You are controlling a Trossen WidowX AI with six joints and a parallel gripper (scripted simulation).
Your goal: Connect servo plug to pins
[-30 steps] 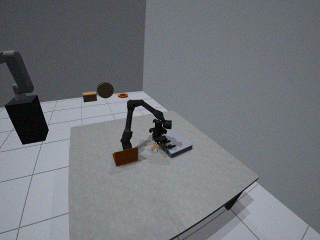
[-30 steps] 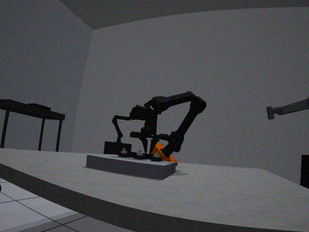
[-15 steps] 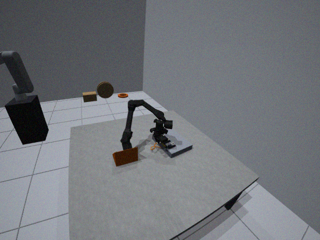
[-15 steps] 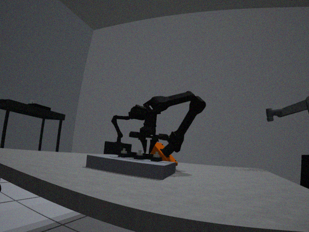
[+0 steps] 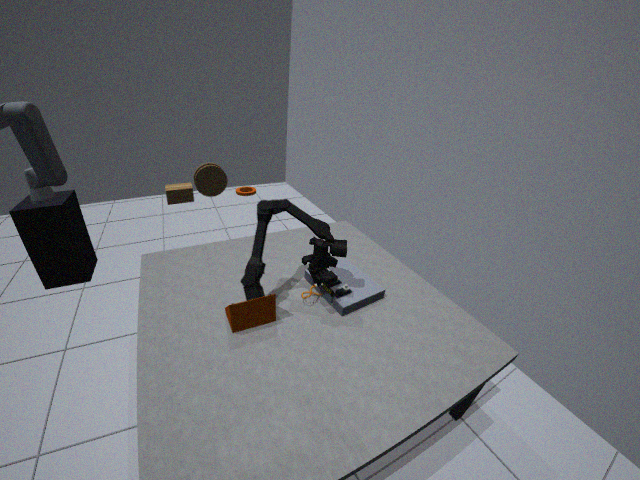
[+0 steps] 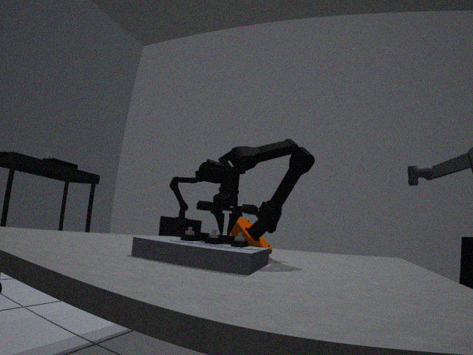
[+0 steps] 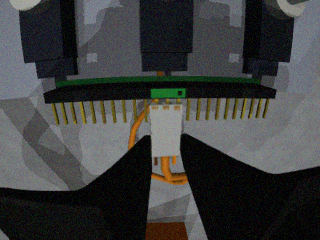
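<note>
My gripper tip is now 30 mm short of the green band. Also, from my gripper tip: holder: 190 mm ahead, 20 mm to the left, 50 mm below.
</note>
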